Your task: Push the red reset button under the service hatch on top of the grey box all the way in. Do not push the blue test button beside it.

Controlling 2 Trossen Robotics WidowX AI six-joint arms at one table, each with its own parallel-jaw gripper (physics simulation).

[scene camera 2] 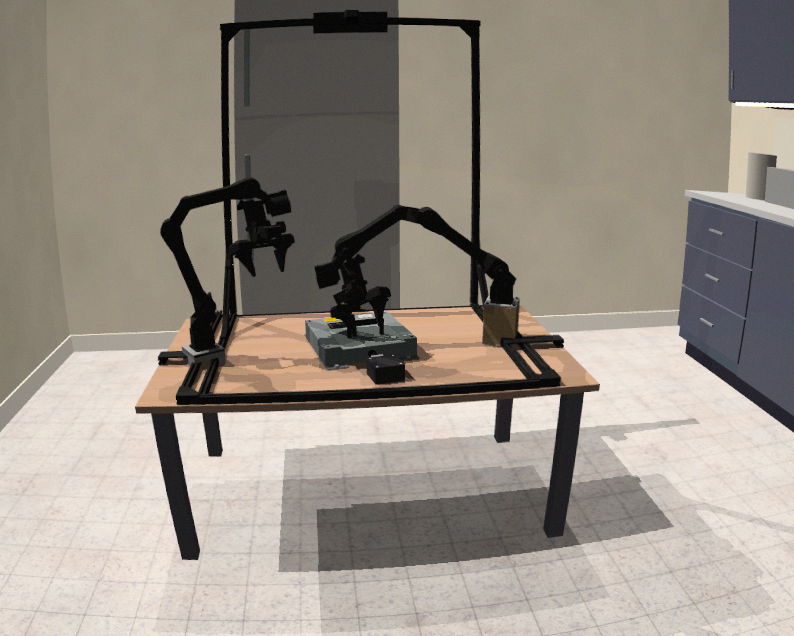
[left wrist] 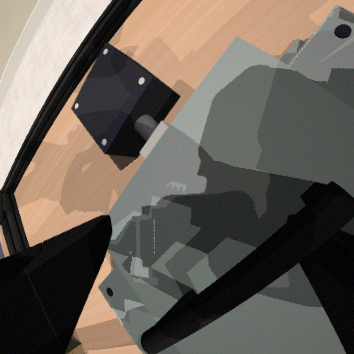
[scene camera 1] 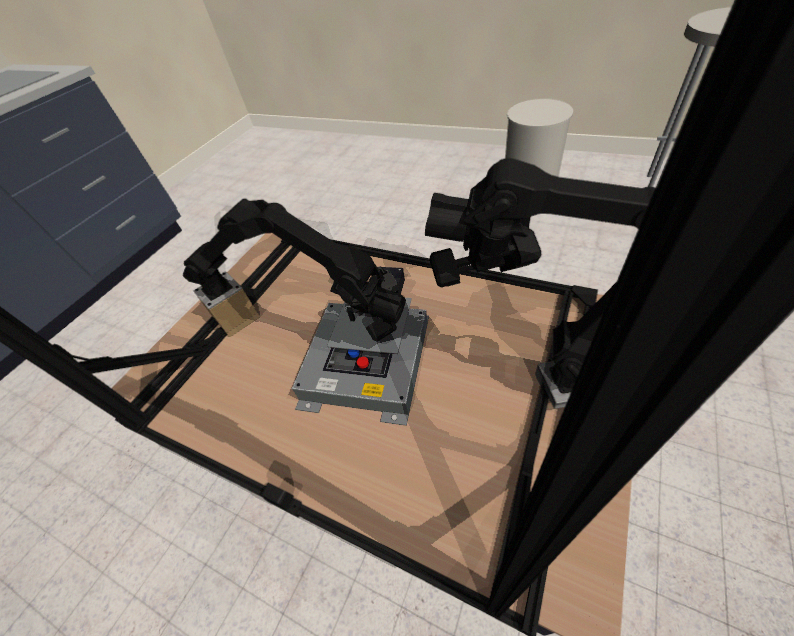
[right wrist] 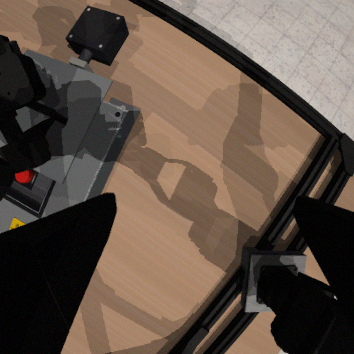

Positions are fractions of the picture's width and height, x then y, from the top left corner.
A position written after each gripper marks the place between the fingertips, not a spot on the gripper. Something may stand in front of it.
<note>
The left gripper (scene camera 2: 0.46,0.52) is open and touches a service hatch (scene camera 1: 0.44,0.52). The right gripper (scene camera 1: 0.60,0.43) is open, with nothing in its grasp. Also in view: a grey box (scene camera 2: 0.48,0.57).
The service hatch also shows in scene camera 2 (scene camera 2: 0.47,0.53), in the left wrist view (left wrist: 0.56,0.66) and in the right wrist view (right wrist: 0.21,0.27). The left gripper is seen too in the left wrist view (left wrist: 0.56,0.63), in scene camera 1 (scene camera 1: 0.47,0.48) and in the right wrist view (right wrist: 0.12,0.25). The right gripper also shows in scene camera 2 (scene camera 2: 0.34,0.43) and in the right wrist view (right wrist: 0.58,0.57).
</note>
